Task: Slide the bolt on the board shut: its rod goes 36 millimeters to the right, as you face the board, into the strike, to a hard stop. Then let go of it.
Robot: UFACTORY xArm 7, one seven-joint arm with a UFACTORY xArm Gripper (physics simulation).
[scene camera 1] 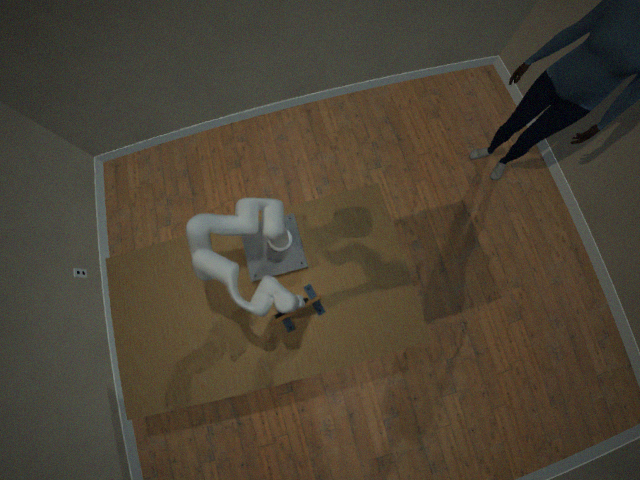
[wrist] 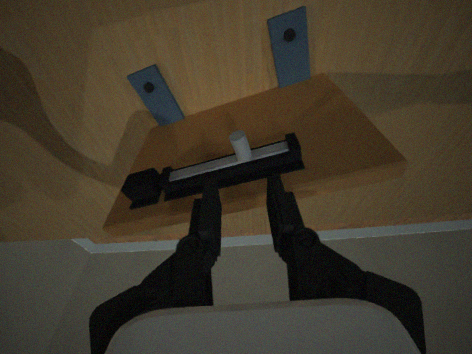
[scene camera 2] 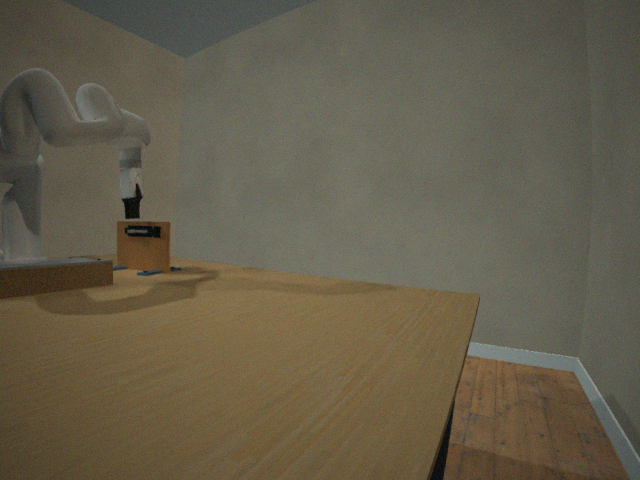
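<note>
The wooden board stands upright on the table. On its face is a black bolt housing with a pale grey rod. A round grey knob sticks out of the rod. The black strike is beyond the housing, at the left in the wrist view, with a small gap between them. My gripper is partly open and empty, at the board's top edge. In the wrist view the knob appears just past the fingertips, in line with the space between them.
Blue feet hold the board on the wooden table. The grey base plate of the arm is beside the board. A person stands on the floor at the upper right in scene camera 1.
</note>
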